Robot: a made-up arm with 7 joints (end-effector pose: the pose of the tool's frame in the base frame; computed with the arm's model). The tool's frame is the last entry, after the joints. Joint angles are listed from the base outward.
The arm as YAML. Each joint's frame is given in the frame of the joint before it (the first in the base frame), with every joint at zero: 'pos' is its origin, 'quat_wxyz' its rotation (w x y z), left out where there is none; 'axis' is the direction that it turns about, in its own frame. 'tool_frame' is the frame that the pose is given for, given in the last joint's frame.
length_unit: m
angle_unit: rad
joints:
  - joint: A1
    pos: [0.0, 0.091, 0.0]
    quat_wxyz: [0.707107, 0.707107, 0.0, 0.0]
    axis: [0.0, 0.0, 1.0]
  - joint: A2
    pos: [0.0, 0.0, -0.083]
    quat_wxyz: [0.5, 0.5, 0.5, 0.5]
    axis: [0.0, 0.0, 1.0]
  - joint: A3
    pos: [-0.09, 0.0, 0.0]
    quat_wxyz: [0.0, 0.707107, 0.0, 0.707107]
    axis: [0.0, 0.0, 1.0]
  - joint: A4
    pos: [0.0, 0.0, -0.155]
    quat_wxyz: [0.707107, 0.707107, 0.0, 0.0]
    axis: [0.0, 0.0, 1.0]
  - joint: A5
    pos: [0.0, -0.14, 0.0]
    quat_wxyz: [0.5, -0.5, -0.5, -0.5]
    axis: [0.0, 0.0, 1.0]
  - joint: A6
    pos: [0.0, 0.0, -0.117]
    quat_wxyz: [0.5, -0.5, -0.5, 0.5]
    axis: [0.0, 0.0, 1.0]
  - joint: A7
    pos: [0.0, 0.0, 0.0]
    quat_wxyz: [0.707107, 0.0, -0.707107, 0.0]
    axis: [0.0, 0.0, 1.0]
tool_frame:
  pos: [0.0, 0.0, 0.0]
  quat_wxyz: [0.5, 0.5, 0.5, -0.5]
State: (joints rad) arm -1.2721 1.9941 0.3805 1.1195 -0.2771 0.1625 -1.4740
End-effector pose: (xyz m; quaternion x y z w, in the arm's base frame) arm 0.2782 0.4643 -0.1390 0.6470 -0.5313 -0.5468 0.0085
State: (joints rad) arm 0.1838 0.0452 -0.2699 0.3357 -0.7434 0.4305 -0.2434
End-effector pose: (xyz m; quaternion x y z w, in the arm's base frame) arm 0.1694 0.1735 -0.4650 0.3061 -0.0978 -0.4330 0.8421
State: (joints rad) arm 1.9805 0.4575 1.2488 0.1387 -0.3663 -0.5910 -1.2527
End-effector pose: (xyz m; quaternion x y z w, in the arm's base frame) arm 0.3929 0.4249 0.1829 0.0104 -0.4298 0.8943 0.1238
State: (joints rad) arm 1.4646 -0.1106 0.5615 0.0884 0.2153 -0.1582 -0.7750
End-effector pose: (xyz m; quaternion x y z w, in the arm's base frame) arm 0.4985 0.1307 -0.0338 -0.0118 -0.5305 0.5140 0.6740
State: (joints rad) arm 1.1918 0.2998 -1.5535 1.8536 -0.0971 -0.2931 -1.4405
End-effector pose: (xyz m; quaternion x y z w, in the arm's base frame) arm 0.2231 -0.0106 -0.0843 -0.1431 -0.9809 -0.0378 0.1266
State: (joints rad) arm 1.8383 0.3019 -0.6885 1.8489 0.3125 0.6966 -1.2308
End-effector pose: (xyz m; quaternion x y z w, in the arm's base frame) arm 0.1552 0.0760 0.2404 0.1995 -0.9446 0.2499 0.0741
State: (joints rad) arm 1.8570 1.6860 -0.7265 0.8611 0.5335 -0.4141 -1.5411
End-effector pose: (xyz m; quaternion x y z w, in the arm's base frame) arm 0.0368 0.5986 0.1627 -0.5529 0.4857 -0.6182 0.2761
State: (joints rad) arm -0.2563 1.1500 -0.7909 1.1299 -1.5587 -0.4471 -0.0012
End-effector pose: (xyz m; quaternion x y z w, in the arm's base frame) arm 0.0831 0.4302 -0.3275 0.0061 -0.0091 -0.9864 0.1643
